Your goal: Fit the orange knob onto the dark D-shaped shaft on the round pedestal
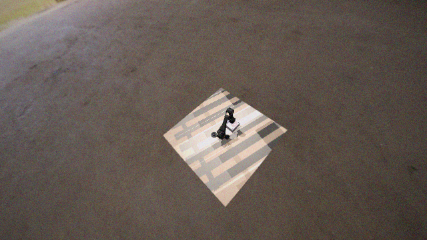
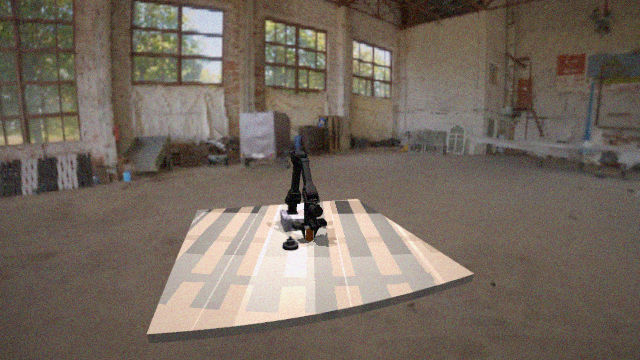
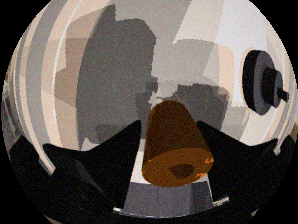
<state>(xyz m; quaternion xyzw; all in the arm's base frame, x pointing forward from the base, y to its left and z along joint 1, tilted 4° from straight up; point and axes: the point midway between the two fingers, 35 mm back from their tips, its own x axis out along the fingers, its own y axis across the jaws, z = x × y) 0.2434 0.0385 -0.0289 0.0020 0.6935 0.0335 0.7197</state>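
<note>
Now: gripper tip 6 cm short of the dark round pedestal, 12 cm to the left of it and 2 cm below it. From my gripper tip the other things lie so: orange knob (2 cm above).
</note>
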